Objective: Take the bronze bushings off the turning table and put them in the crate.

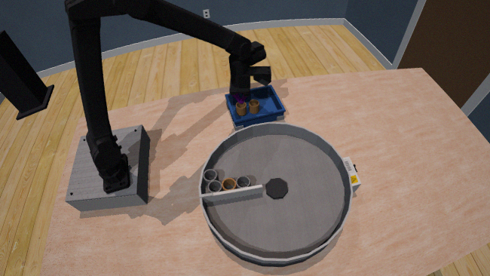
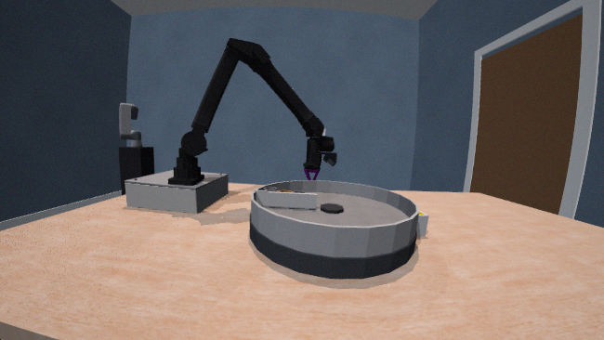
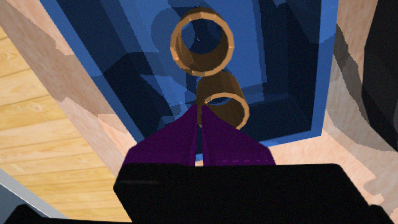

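The blue crate lies 4 cm ahead of my hand, 3 cm below it and 2 cm to the right of it. The rest, counted from my hand: turning table: 37 cm to the right, 3 cm behind.
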